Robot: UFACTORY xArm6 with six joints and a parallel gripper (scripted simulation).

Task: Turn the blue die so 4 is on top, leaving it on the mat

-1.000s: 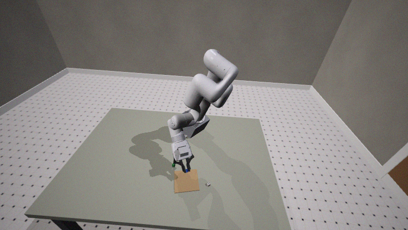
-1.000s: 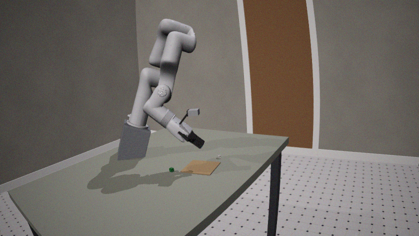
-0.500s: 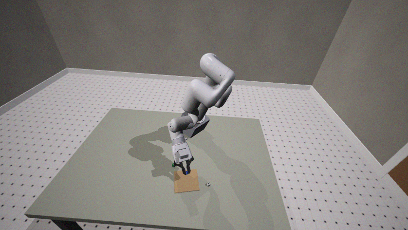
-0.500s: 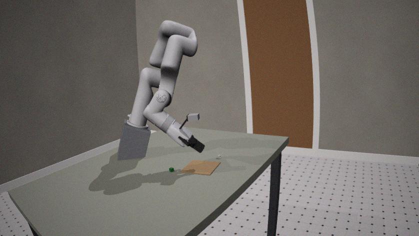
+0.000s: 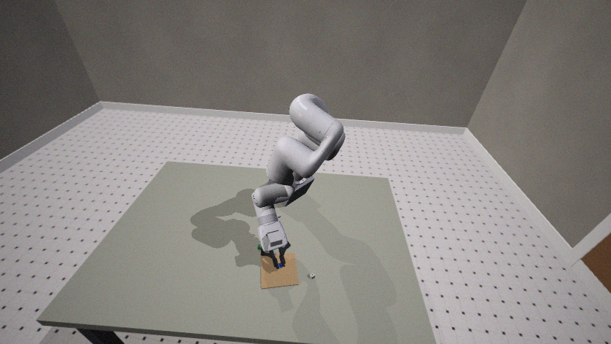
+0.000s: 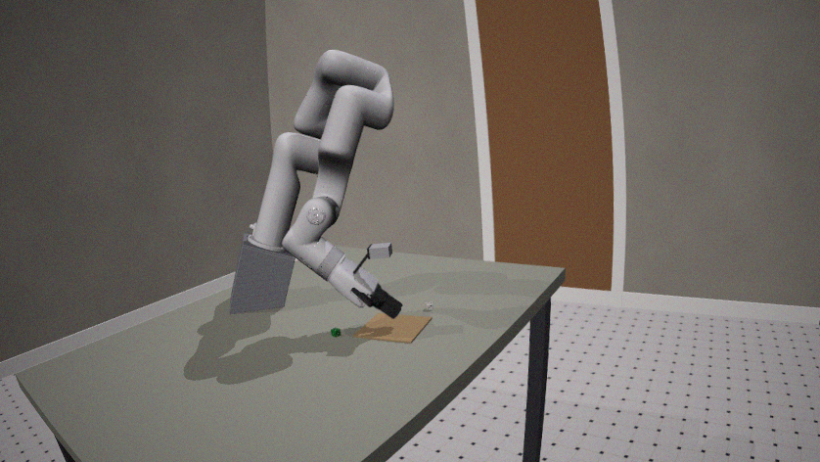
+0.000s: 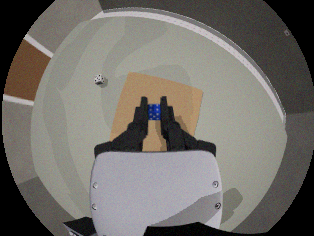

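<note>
The tan mat lies 5 cm below my hand. Also, from my hand: white die 13 cm to the left, 4 cm below, 1 cm ahead; then green die 10 cm to the right, 8 cm behind, 4 cm below; then blue die 2 cm below, 1 cm ahead.
</note>
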